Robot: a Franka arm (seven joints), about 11 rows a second.
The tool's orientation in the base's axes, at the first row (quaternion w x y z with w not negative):
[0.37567, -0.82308, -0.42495, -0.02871]
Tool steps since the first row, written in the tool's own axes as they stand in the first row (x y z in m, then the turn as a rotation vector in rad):
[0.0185, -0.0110, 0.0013, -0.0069, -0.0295, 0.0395]
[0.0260, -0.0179, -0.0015, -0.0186, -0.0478, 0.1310]
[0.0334, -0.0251, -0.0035, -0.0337, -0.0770, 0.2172]
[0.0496, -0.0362, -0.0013, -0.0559, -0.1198, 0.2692]
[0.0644, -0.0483, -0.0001, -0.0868, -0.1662, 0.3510]
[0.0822, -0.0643, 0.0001, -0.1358, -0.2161, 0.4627]
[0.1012, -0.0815, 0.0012, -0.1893, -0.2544, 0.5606]
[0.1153, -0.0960, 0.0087, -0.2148, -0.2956, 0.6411]
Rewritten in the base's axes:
[0.0035, 0.0173, 0.0124, -0.0364, 0.0312, -0.0133]
[0.0041, 0.0230, 0.0212, -0.0820, 0.0886, -0.0722]
[0.0041, 0.0293, 0.0297, -0.1361, 0.1442, -0.1221]
[0.0059, 0.0457, 0.0406, -0.1952, 0.1779, -0.1421]
[0.0062, 0.0608, 0.0524, -0.2706, 0.2260, -0.1844]
[0.0060, 0.0787, 0.0683, -0.3682, 0.2824, -0.2527]
[0.0054, 0.0984, 0.0846, -0.4566, 0.3227, -0.3197]
[0.0019, 0.1180, 0.0931, -0.5244, 0.3719, -0.3622]

